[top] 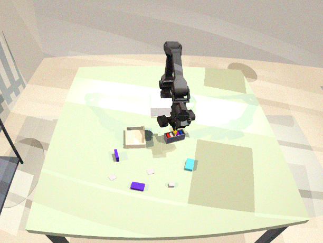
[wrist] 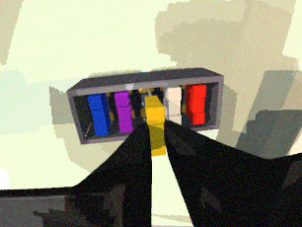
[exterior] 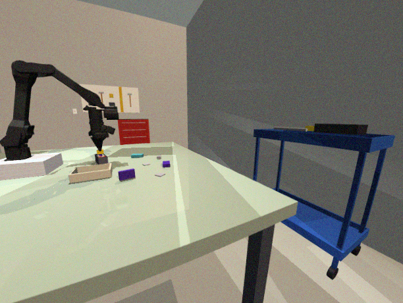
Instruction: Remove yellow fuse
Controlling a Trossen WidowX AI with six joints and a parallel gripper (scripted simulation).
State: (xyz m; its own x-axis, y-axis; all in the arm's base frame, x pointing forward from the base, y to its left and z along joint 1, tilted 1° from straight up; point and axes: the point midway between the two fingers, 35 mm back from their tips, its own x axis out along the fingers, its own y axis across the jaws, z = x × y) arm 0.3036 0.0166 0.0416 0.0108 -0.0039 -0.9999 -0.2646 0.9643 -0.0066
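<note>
My gripper tip is now 4 cm above the white fuse, 2 cm to the left of it and 1 cm short of it. The rest, counted from my gripper tip: yellow fuse: 1 cm below; red fuse: 4 cm below, 3 cm to the right, 1 cm ahead; purple fuse: 4 cm below, 2 cm to the left.
</note>
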